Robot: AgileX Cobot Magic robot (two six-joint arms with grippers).
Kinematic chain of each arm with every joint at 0, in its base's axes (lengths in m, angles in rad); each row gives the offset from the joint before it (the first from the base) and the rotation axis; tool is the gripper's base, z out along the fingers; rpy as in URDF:
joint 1: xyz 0 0 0.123 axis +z
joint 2: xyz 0 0 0 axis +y
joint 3: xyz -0.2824 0 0.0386 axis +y
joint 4: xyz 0.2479 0 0.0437 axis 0.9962 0 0.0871
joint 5: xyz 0 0 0 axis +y
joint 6: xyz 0.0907 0 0.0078 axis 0.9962 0 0.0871
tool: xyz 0 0 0 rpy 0 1.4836 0
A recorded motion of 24 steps. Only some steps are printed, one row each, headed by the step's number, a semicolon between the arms.
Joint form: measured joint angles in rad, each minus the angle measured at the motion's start. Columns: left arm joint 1, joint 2, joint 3, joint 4, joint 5, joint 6; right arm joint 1, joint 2, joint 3, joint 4, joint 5, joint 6.
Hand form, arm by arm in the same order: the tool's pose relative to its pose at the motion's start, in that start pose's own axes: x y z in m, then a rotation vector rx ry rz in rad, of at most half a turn. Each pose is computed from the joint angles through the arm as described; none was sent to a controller.
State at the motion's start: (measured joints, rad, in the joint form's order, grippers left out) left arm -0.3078 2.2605 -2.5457 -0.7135 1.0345 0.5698; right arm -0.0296 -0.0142 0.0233 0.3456 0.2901 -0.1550
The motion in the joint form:
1: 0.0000 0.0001 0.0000 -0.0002 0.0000 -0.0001; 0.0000 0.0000 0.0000 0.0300 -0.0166 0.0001
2: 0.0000 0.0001 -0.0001 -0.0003 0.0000 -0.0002; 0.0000 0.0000 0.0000 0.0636 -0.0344 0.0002
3: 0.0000 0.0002 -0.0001 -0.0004 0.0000 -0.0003; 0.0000 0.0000 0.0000 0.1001 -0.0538 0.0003
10: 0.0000 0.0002 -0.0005 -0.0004 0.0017 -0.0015; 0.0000 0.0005 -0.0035 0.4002 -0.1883 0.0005
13: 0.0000 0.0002 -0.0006 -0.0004 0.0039 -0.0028; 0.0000 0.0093 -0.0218 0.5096 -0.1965 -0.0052
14: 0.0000 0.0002 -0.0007 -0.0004 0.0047 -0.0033; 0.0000 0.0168 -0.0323 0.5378 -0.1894 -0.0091
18: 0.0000 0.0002 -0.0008 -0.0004 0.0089 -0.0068; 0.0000 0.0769 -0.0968 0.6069 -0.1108 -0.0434
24: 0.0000 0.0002 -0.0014 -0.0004 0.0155 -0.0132; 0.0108 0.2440 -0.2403 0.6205 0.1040 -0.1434
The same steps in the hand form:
1: 0.0000 0.0000 0.0000 0.0002 0.0000 -0.0003; -0.0016 0.0005 0.0000 -0.0057 -0.0177 0.0289
2: 0.0000 0.0000 0.0000 0.0002 -0.0001 -0.0004; -0.0034 0.0010 -0.0001 -0.0116 -0.0366 0.0614
3: 0.0000 0.0000 0.0001 0.0003 -0.0001 -0.0006; -0.0053 0.0013 -0.0002 -0.0174 -0.0571 0.0970
10: 0.0001 -0.0001 0.0000 0.0012 0.0010 -0.0015; -0.0192 0.0011 -0.0021 -0.0496 -0.1984 0.3933
13: 0.0002 -0.0002 0.0000 0.0023 0.0028 -0.0028; -0.0258 0.0026 -0.0036 -0.0713 -0.2165 0.4946
14: 0.0003 -0.0003 0.0000 0.0028 0.0034 -0.0032; -0.0285 0.0038 -0.0040 -0.0806 -0.2131 0.5176
18: 0.0005 -0.0005 -0.0001 0.0050 0.0068 -0.0067; -0.0420 0.0125 -0.0043 -0.1288 -0.1482 0.5445
24: 0.0009 -0.0009 -0.0002 0.0084 0.0119 -0.0127; -0.0669 0.0330 0.0010 -0.2324 0.0589 0.4408

